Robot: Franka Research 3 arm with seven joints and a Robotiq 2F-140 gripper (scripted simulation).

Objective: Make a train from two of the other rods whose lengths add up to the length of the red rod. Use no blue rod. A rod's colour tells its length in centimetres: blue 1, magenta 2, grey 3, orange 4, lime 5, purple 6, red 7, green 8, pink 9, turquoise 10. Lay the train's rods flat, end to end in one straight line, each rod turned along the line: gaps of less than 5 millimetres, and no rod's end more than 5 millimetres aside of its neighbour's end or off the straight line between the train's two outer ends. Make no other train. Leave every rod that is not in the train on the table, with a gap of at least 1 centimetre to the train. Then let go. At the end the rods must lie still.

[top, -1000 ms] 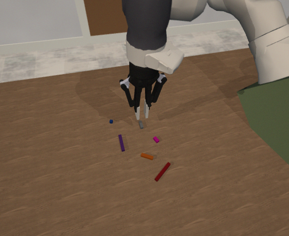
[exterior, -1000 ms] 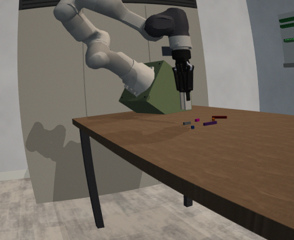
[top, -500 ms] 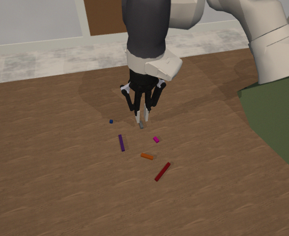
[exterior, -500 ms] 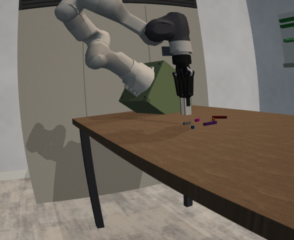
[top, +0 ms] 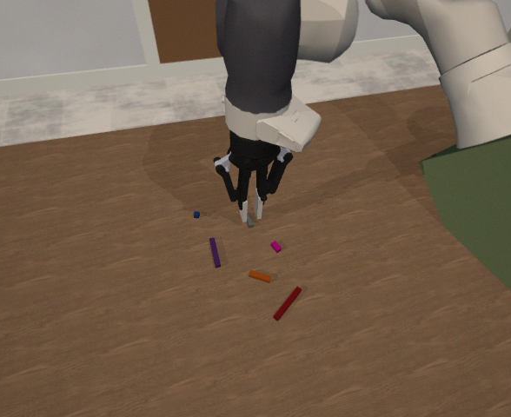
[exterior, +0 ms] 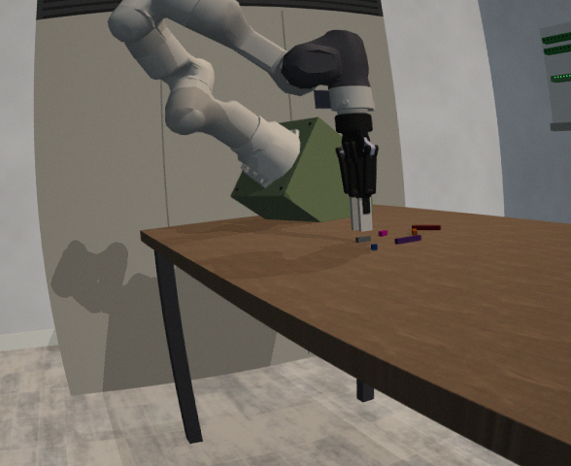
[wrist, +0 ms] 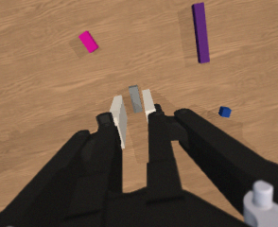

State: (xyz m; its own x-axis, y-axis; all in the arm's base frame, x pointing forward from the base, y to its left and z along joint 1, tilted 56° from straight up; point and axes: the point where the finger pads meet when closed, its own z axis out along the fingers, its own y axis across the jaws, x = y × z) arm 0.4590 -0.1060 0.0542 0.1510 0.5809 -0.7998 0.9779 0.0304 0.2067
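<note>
Right now my hand is 5 cm above the grey rod. From my hand the other things lie so: blue rod: 10 cm ahead, 5 cm to the right, 5 cm below; then purple rod: 9 cm ahead, 4 cm to the left, 5 cm below; then magenta rod: 2 cm behind, 8 cm to the left, 5 cm below.
</note>
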